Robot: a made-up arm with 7 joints.
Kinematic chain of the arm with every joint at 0, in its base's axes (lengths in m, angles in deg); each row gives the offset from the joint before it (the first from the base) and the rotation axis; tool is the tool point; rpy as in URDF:
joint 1: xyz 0 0 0.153 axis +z
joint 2: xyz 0 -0.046 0.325 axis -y
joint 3: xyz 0 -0.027 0.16 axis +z
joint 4: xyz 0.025 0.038 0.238 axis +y
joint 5: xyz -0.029 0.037 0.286 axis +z
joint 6: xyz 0 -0.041 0.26 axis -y
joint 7: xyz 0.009 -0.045 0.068 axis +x
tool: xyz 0 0 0 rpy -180 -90 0
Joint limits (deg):
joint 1: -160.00..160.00
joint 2: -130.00..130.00
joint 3: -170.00..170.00
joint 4: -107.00..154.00
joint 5: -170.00..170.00
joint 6: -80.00..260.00
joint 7: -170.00..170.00
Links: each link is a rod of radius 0.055 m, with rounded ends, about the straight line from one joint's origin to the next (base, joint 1, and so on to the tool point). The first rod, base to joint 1, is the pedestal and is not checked.
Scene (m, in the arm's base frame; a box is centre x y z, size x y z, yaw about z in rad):
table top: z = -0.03
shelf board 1: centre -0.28 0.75 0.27 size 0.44 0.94 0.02 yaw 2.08
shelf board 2: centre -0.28 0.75 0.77 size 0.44 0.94 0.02 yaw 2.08
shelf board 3: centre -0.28 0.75 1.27 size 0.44 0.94 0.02 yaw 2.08
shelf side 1: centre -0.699 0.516 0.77 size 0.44 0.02 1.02 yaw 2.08
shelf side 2: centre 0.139 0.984 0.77 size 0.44 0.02 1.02 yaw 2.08
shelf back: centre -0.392 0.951 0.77 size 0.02 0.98 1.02 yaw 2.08
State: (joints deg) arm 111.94 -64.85 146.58 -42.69 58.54 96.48 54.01
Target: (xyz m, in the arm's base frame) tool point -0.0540 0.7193 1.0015
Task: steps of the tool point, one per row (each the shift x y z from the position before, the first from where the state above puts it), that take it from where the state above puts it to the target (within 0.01 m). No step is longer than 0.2 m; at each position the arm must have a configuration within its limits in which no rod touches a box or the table.
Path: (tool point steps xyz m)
1: 0.0847 -0.0475 0.0166
2: 0.0615 -0.0658 0.0061
3: 0.0389 -0.0789 -0.0018
4: 0.0192 -0.0875 -0.0079
5: 0.0041 -0.0935 -0.0131
6: -0.0192 0.0425 0.1439
7: -0.0165 -0.0019 0.1552
8: -0.0054 -0.0470 0.1528
9: -0.0214 0.0766 0.0157
10: -0.0397 0.0730 0.0010
11: -0.0594 0.0662 -0.0167

